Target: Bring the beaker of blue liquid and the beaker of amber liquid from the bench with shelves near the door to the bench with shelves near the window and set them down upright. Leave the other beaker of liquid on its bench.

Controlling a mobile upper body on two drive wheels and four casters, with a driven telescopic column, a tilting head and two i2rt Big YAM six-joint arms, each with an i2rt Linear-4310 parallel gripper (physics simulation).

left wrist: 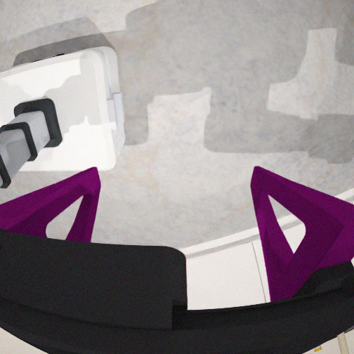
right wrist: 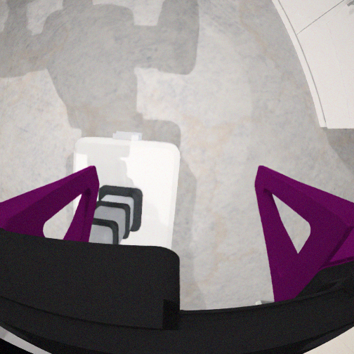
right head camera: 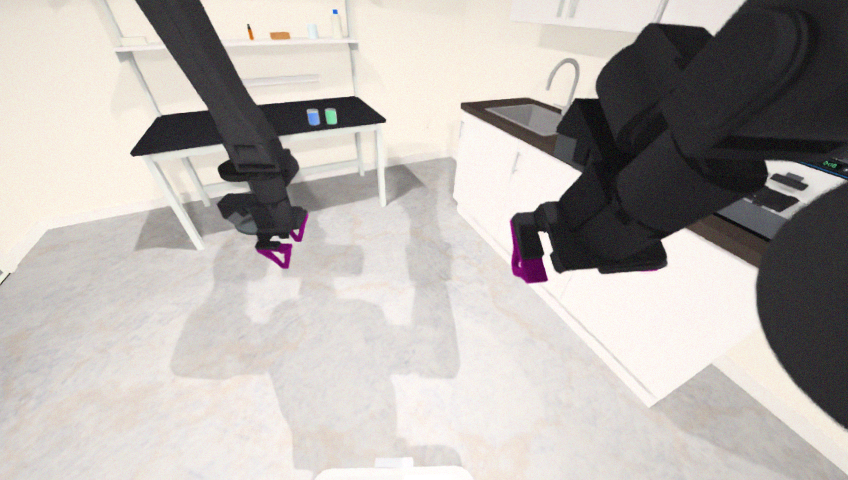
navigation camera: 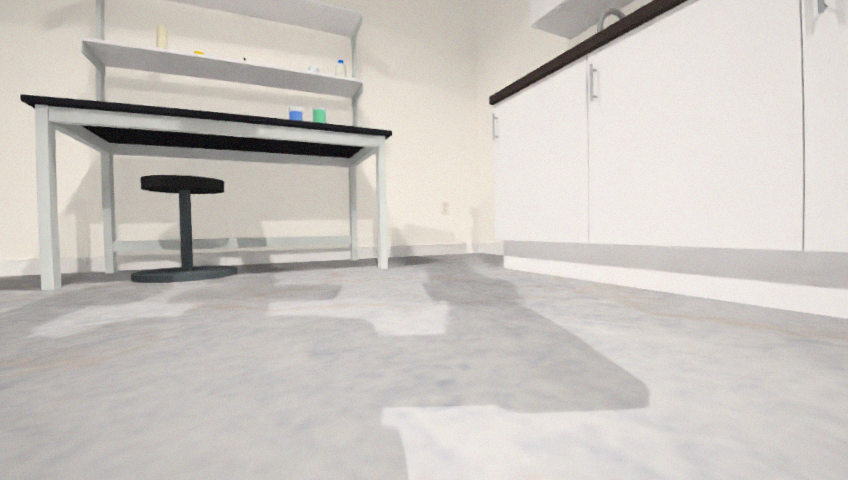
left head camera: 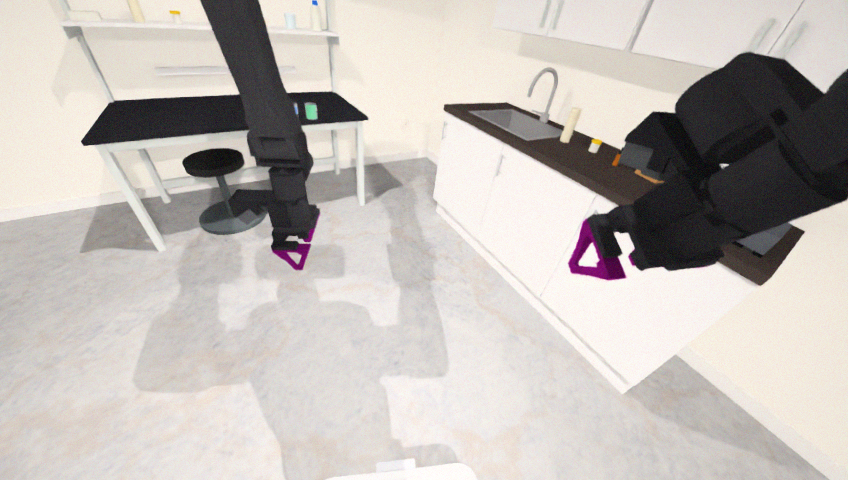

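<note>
The beaker of blue liquid (left head camera: 295, 109) (right head camera: 313, 117) (navigation camera: 295, 113) stands upright on a black-topped bench with shelves (left head camera: 178, 115) (right head camera: 178, 133) (navigation camera: 48, 208); my left arm partly hides it in the left head camera. A beaker of green liquid (left head camera: 311, 111) (right head camera: 330, 116) (navigation camera: 319, 115) stands upright just right of it. The beaker of amber liquid does not show. My left gripper (left head camera: 304, 254) (right head camera: 292, 253) (left wrist: 175, 175) is open and empty over the floor, well short of the bench. My right gripper (left head camera: 624, 267) (right wrist: 176, 174) is open and empty, in front of the sink counter in the left head view.
A round black stool (left head camera: 213, 161) (navigation camera: 182, 184) stands at the bench's front, left of the beakers. A white counter with a sink (left head camera: 514, 123) (right head camera: 529, 118) runs along the right side. Bottles and small containers stand on the bench's shelf (left head camera: 226, 29) (navigation camera: 226, 70).
</note>
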